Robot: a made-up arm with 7 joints. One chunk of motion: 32 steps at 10 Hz.
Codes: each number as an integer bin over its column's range. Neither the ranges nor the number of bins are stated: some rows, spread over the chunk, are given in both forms.
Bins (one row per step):
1: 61 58 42 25 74 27
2: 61 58 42 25 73 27
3: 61 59 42 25 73 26
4: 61 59 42 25 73 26
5: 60 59 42 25 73 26
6: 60 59 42 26 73 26
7: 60 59 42 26 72 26
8: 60 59 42 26 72 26
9: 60 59 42 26 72 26
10: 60 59 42 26 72 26
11: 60 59 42 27 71 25
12: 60 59 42 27 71 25
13: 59 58 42 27 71 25
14: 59 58 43 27 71 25
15: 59 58 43 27 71 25
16: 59 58 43 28 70 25
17: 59 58 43 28 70 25
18: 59 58 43 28 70 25
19: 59 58 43 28 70 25
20: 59 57 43 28 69 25
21: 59 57 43 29 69 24
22: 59 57 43 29 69 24
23: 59 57 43 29 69 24
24: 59 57 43 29 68 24
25: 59 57 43 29 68 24
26: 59 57 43 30 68 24
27: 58 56 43 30 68 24
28: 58 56 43 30 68 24
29: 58 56 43 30 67 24
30: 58 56 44 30 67 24
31: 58 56 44 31 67 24
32: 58 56 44 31 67 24
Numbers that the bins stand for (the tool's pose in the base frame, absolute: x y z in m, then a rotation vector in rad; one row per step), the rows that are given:
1: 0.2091 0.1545 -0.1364 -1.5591 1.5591 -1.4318
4: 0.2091 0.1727 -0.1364 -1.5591 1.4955 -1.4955
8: 0.1909 0.1727 -0.1364 -1.4955 1.4318 -1.4955
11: 0.1909 0.1727 -0.1364 -1.4318 1.3682 -1.5591
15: 0.1727 0.1545 -0.1182 -1.4318 1.3682 -1.5591
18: 0.1727 0.1545 -0.1182 -1.3682 1.3045 -1.5591
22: 0.1727 0.1364 -0.1182 -1.3045 1.2409 -1.6227
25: 0.1727 0.1364 -0.1182 -1.3045 1.1773 -1.6227
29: 0.1545 0.1182 -0.1182 -1.2409 1.1136 -1.6227
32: 0.1545 0.1182 -0.1000 -1.1773 1.1136 -1.6227
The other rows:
2: 0.2091 0.1545 -0.1364 -1.5591 1.4955 -1.4318
3: 0.2091 0.1727 -0.1364 -1.5591 1.4955 -1.4955
5: 0.1909 0.1727 -0.1364 -1.5591 1.4955 -1.4955
6: 0.1909 0.1727 -0.1364 -1.4955 1.4955 -1.4955
7: 0.1909 0.1727 -0.1364 -1.4955 1.4318 -1.4955
9: 0.1909 0.1727 -0.1364 -1.4955 1.4318 -1.4955
10: 0.1909 0.1727 -0.1364 -1.4955 1.4318 -1.4955
12: 0.1909 0.1727 -0.1364 -1.4318 1.3682 -1.5591
13: 0.1727 0.1545 -0.1364 -1.4318 1.3682 -1.5591
14: 0.1727 0.1545 -0.1182 -1.4318 1.3682 -1.5591
16: 0.1727 0.1545 -0.1182 -1.3682 1.3045 -1.5591
17: 0.1727 0.1545 -0.1182 -1.3682 1.3045 -1.5591
19: 0.1727 0.1545 -0.1182 -1.3682 1.3045 -1.5591
20: 0.1727 0.1364 -0.1182 -1.3682 1.2409 -1.5591
21: 0.1727 0.1364 -0.1182 -1.3045 1.2409 -1.6227
23: 0.1727 0.1364 -0.1182 -1.3045 1.2409 -1.6227
24: 0.1727 0.1364 -0.1182 -1.3045 1.1773 -1.6227
26: 0.1727 0.1364 -0.1182 -1.2409 1.1773 -1.6227
27: 0.1545 0.1182 -0.1182 -1.2409 1.1773 -1.6227
28: 0.1545 0.1182 -0.1182 -1.2409 1.1773 -1.6227
30: 0.1545 0.1182 -0.1000 -1.2409 1.1136 -1.6227
31: 0.1545 0.1182 -0.1000 -1.1773 1.1136 -1.6227

